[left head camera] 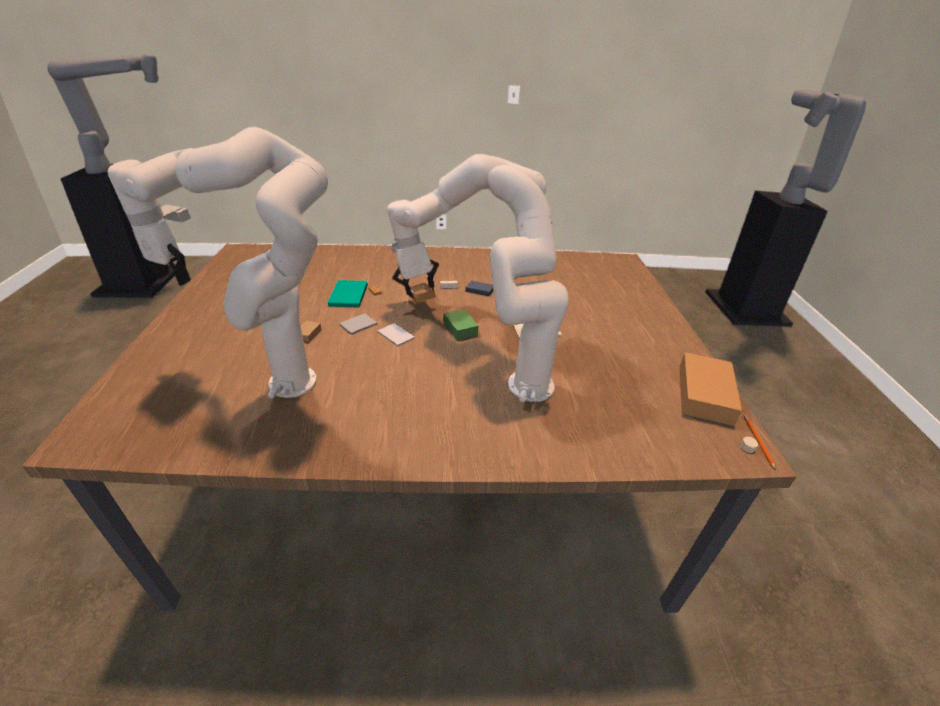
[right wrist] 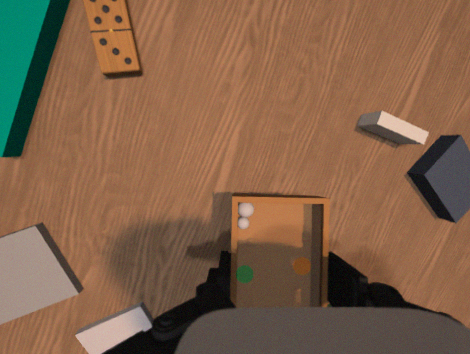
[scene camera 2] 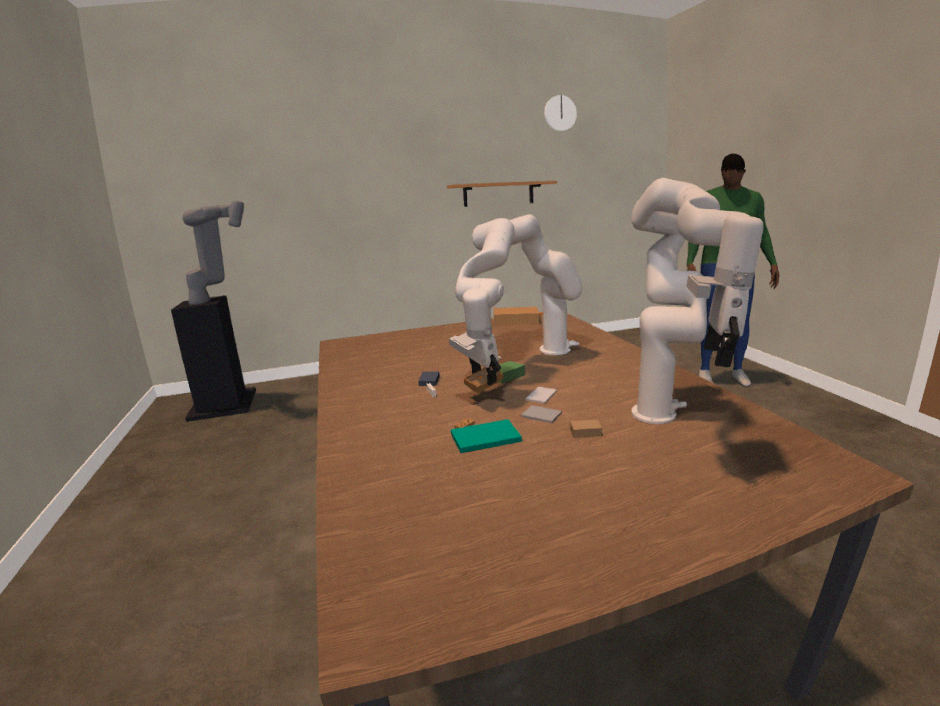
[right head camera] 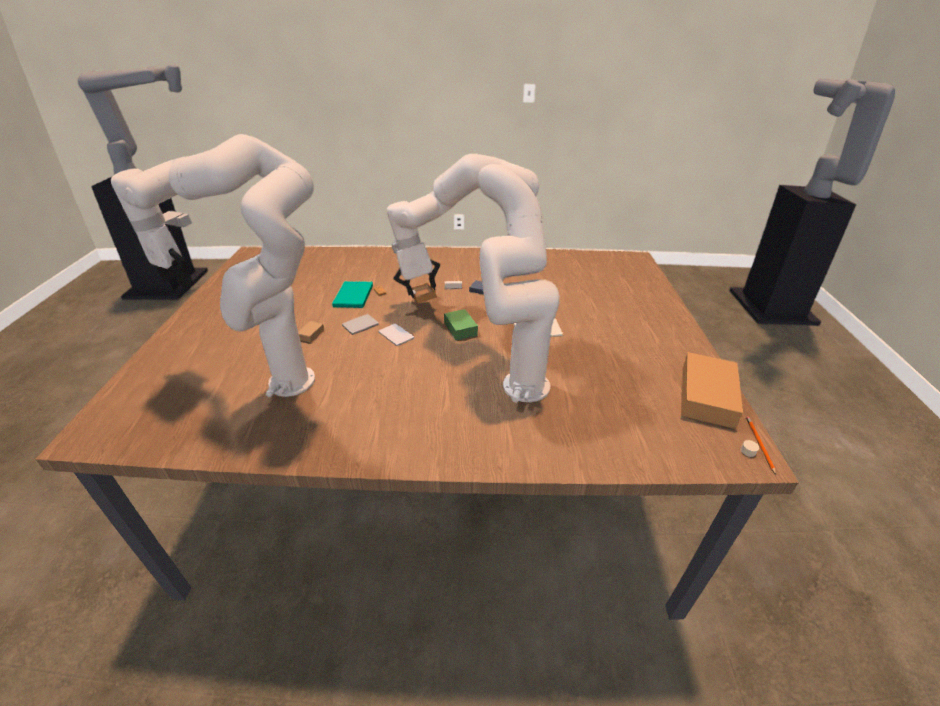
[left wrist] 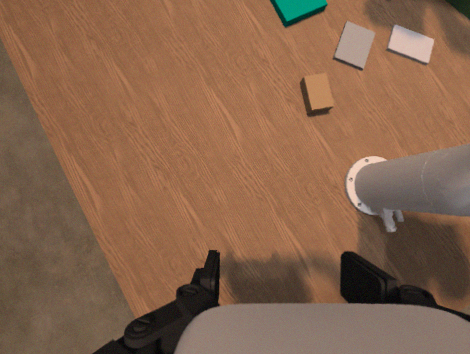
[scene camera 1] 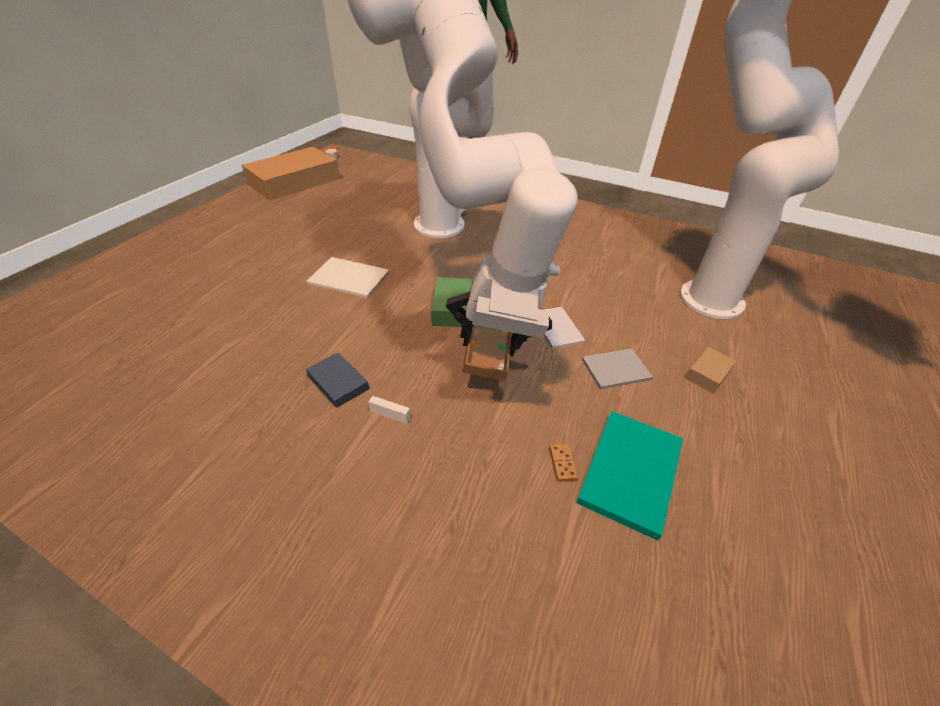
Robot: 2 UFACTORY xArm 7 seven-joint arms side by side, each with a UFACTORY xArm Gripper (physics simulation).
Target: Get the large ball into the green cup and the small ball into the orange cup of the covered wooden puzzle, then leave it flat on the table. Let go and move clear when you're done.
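Seen in the pictures: left gripper, between the fingertips: [left head camera: 174, 279] [scene camera 2: 716, 357] [right head camera: 178, 282] [left wrist: 279, 271]; right gripper, between the fingertips: [left head camera: 421, 292] [right wrist: 275, 271] [scene camera 2: 484, 378] [right head camera: 423, 293] [scene camera 1: 488, 343]; left arm's base, origin of its link: [left head camera: 293, 382] [scene camera 2: 653, 414] [right head camera: 292, 381] [left wrist: 371, 185] [scene camera 1: 711, 300]; right arm's base, origin of its link: [left head camera: 530, 386] [scene camera 2: 555, 350] [right head camera: 526, 386] [scene camera 1: 439, 225].
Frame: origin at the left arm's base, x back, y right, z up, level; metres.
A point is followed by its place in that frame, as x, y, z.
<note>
The wooden puzzle [right wrist: 280, 225] {-0.487, 0.223, 0.063} [scene camera 1: 487, 370] {-0.503, 0.211, 0.058} [scene camera 2: 477, 382] {-0.481, 0.213, 0.061} is a small open-looking box, held above the table and tilted. In the right wrist view the large white ball [right wrist: 245, 209] {-0.483, 0.198, 0.053} and small white ball [right wrist: 243, 223] {-0.473, 0.204, 0.051} lie together in its upper left corner. The green cup [right wrist: 244, 274] {-0.445, 0.220, 0.065} and orange cup [right wrist: 301, 266] {-0.472, 0.250, 0.071} lie lower down, left and right, with no ball in either. The box's bottom end is hidden by the gripper body. My right gripper [right wrist: 275, 271] {-0.456, 0.243, 0.061} [scene camera 1: 492, 341] {-0.456, 0.243, 0.061} is shut on the box's sides. My left gripper [left wrist: 279, 271] {-0.015, -0.290, 0.271} is open, empty, high above the table.
A green block [left head camera: 460, 324] {-0.333, 0.397, 0.036} [scene camera 1: 449, 302] stands close to the held puzzle. Around it lie a white bar [scene camera 1: 389, 408] {-0.630, 0.297, 0.022}, a navy block [scene camera 1: 337, 378] {-0.635, 0.408, 0.018}, a domino [scene camera 1: 563, 462] {-0.541, 0.049, 0.009}, a teal slab [scene camera 1: 632, 474] {-0.503, -0.035, 0.015}, a grey tile [scene camera 1: 617, 367] {-0.315, 0.069, 0.007} and a pale tile [scene camera 1: 563, 327] {-0.280, 0.193, 0.006}.
</note>
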